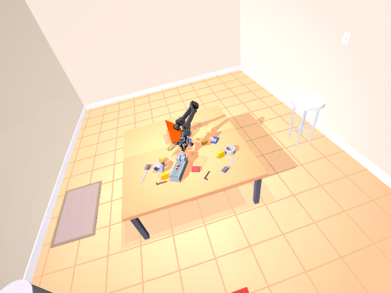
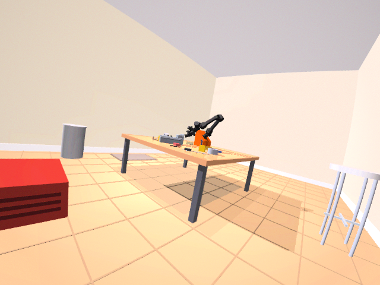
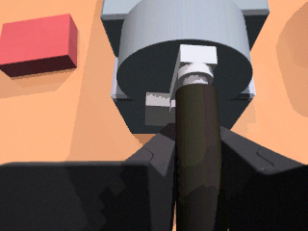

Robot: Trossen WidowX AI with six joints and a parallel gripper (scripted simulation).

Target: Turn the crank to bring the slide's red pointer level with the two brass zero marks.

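Right now the dark crank handle is 2 cm above my gripper tip, 1 cm to the left of it and 1 cm behind it. Round my gripper tip: red pointer 18 cm ahead, 10 cm to the right, 1 cm below; red block 18 cm ahead, 8 cm below, 7 cm to the left.
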